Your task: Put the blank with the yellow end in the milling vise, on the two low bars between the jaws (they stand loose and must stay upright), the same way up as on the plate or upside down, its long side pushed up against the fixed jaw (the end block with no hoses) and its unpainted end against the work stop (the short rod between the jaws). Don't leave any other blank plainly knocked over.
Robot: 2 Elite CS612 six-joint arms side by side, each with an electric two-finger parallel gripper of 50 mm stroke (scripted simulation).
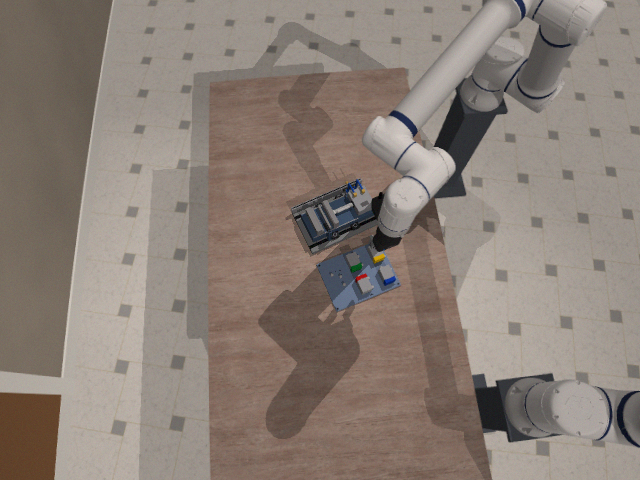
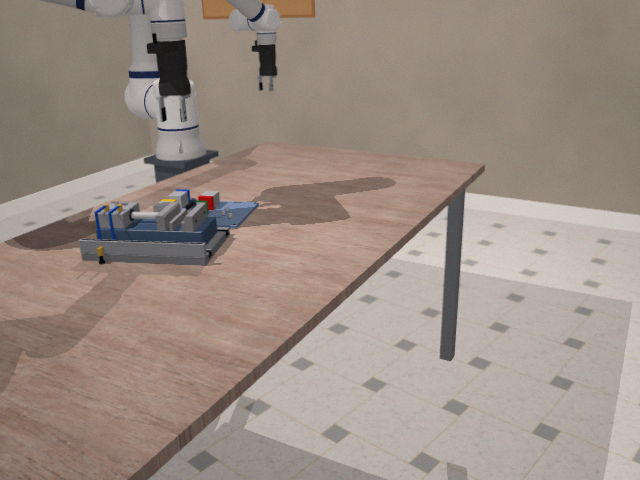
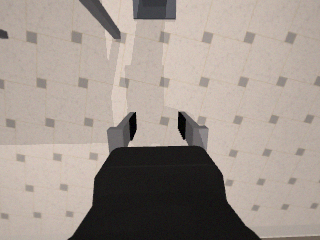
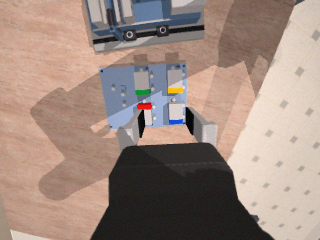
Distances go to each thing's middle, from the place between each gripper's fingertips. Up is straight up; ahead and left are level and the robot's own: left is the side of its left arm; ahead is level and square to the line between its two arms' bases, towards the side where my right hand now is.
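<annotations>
The blue plate (image 1: 342,297) is in the scene, and my right hand is 5 cm short of it, 3 cm to the right of it and 27 cm above it. Going by its middle, the blue plate is nearer to my right hand than to my left hand.
Counted from my left hand, the blue plate is 640 mm ahead, 1060 mm to the right and 170 mm below.
</annotations>
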